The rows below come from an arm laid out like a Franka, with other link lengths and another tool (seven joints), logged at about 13 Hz.
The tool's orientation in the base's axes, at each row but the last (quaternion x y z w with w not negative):
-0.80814 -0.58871 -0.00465 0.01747
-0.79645 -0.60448 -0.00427 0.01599
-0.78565 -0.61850 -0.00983 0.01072
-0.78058 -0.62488 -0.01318 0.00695
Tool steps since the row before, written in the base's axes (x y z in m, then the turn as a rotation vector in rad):
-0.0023 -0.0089 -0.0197 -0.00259 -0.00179 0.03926
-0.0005 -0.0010 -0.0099 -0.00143 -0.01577 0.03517
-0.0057 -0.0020 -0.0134 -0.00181 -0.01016 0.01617
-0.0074 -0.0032 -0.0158 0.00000 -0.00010 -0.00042
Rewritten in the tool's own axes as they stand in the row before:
-0.0097 0.0010 0.0194 -0.00139 -0.00281 -0.03926
-0.0014 0.0000 0.0099 -0.01465 0.00215 -0.03562
-0.0037 -0.0050 0.0133 -0.00983 0.00055 -0.01646
-0.0052 -0.0066 0.0156 -0.00011 0.00002 0.00042

